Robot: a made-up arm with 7 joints. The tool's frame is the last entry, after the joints.
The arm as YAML. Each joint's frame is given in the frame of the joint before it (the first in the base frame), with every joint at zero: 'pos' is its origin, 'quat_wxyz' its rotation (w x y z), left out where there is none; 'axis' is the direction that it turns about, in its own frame. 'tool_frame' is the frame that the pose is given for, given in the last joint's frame.
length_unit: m
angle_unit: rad
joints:
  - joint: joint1
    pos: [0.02, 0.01, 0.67]
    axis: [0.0, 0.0, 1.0]
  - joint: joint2
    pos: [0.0, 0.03, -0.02]
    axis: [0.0, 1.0, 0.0]
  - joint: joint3
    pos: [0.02, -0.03, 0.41]
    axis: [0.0, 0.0, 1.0]
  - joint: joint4
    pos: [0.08, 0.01, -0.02]
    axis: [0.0, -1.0, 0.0]
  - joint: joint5
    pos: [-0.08, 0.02, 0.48]
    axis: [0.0, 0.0, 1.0]
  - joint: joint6
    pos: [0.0, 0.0, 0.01]
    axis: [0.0, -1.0, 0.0]
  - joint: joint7
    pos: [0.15, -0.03, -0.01]
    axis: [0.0, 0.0, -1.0]
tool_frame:
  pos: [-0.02, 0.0, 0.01]
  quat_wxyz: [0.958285, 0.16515, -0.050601, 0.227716]
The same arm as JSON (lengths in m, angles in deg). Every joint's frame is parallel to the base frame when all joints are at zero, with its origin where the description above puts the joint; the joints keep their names.
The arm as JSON. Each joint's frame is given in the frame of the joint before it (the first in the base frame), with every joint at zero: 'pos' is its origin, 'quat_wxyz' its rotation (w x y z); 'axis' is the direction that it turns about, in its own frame. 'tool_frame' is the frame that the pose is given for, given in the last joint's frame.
{"length_unit": "m", "angle_unit": "deg", "joints": [
  {"joint": "joint1", "pos": [0.02, 0.01, 0.67], "quat_wxyz": [1.0, 0.0, 0.0, 0.0], "axis": [0.0, 0.0, 1.0]},
  {"joint": "joint2", "pos": [0.0, 0.03, -0.02], "quat_wxyz": [1.0, 0.0, 0.0, 0.0], "axis": [0.0, 1.0, 0.0]},
  {"joint": "joint3", "pos": [0.02, -0.03, 0.41], "quat_wxyz": [1.0, 0.0, 0.0, 0.0], "axis": [0.0, 0.0, 1.0]},
  {"joint": "joint4", "pos": [0.08, 0.01, -0.02], "quat_wxyz": [1.0, 0.0, 0.0, 0.0], "axis": [0.0, -1.0, 0.0]},
  {"joint": "joint5", "pos": [-0.08, 0.02, 0.48], "quat_wxyz": [1.0, 0.0, 0.0, 0.0], "axis": [0.0, 0.0, 1.0]},
  {"joint": "joint6", "pos": [0.0, 0.0, 0.01], "quat_wxyz": [1.0, 0.0, 0.0, 0.0], "axis": [0.0, -1.0, 0.0]},
  {"joint": "joint7", "pos": [0.15, -0.03, -0.01], "quat_wxyz": [1.0, 0.0, 0.0, 0.0], "axis": [0.0, 0.0, -1.0]}
], "tool_frame": {"pos": [-0.02, 0.0, 0.01], "quat_wxyz": [0.958285, 0.16515, -0.050601, 0.227716]}}

